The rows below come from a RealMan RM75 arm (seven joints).
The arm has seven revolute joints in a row. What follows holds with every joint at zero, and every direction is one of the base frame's.
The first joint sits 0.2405 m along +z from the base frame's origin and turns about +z.
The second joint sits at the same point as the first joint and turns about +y.
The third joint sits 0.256 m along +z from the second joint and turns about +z.
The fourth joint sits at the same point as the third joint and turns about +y.
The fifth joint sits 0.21 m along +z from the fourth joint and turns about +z.
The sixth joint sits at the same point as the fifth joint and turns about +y.
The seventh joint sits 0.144 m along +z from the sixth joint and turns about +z.
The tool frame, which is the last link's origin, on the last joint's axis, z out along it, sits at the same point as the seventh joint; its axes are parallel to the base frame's.
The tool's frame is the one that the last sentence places.
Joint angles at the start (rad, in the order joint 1, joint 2, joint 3, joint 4, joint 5, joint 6, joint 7):
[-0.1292, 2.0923, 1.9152, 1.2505, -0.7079, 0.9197, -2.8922]
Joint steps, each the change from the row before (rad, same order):
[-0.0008, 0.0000, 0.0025, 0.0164, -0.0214, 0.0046, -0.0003]
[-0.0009, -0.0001, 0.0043, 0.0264, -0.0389, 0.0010, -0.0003]
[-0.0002, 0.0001, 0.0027, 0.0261, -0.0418, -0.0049, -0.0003]
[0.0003, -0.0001, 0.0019, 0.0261, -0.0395, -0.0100, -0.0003]
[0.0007, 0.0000, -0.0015, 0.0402, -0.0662, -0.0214, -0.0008]
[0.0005, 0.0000, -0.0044, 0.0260, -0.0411, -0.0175, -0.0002]
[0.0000, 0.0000, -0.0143, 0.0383, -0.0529, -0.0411, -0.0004]
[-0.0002, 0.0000, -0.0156, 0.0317, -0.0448, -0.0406, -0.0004]
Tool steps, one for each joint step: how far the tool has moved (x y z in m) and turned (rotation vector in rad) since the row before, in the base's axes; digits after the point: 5 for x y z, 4 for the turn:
[-0.00393, 0.00023, 0.00072, -0.0031, -0.0251, 0.0132]
[-0.00530, 0.00068, 0.00088, -0.0058, -0.0441, 0.0140]
[-0.00466, 0.00114, 0.00023, -0.0067, -0.0462, 0.0083]
[-0.00416, 0.00147, 0.00058, -0.0038, -0.0446, 0.0041]
[-0.00597, 0.00267, -0.00038, -0.0076, -0.0735, 0.0012]
[-0.00389, 0.00195, -0.00058, -0.0038, -0.0457, -0.0008]
[-0.00520, 0.00359, -0.00093, 0.0007, -0.0600, -0.0100]
[-0.00410, 0.00318, -0.00100, 0.0035, -0.0504, -0.0118]

